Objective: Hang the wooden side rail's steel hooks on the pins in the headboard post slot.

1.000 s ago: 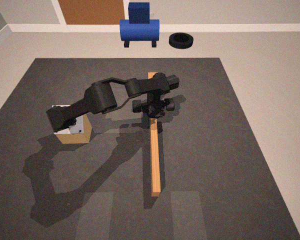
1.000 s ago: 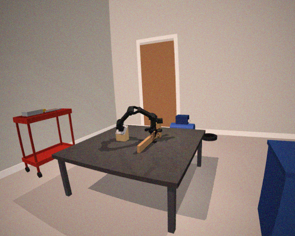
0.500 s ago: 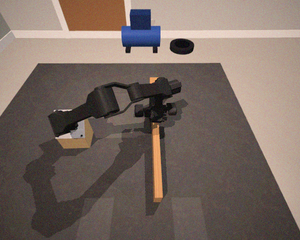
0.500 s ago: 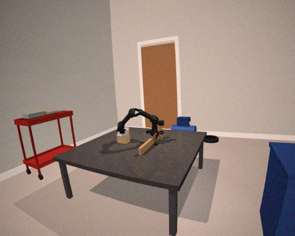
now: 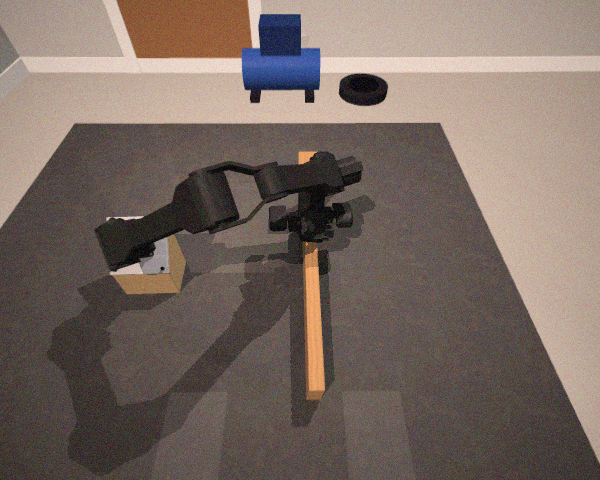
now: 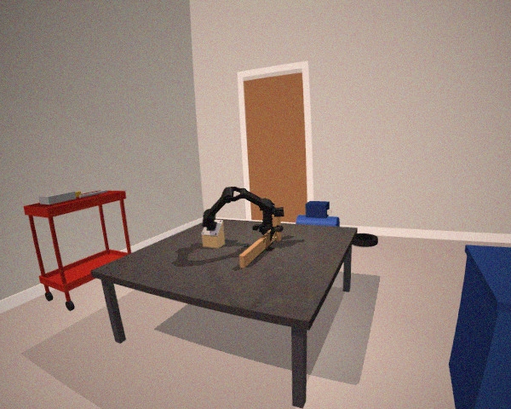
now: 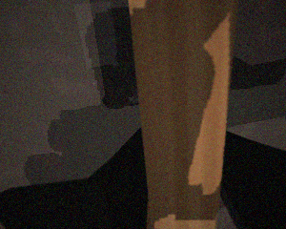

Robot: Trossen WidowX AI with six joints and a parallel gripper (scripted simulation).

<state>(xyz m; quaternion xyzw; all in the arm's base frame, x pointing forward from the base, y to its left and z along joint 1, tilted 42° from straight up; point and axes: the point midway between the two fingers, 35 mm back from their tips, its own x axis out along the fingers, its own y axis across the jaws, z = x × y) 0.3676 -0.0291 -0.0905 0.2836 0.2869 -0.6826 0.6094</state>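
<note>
The headboard post lies 130 mm to the left of my gripper tip, 40 mm above it and 20 mm ahead of it.
</note>
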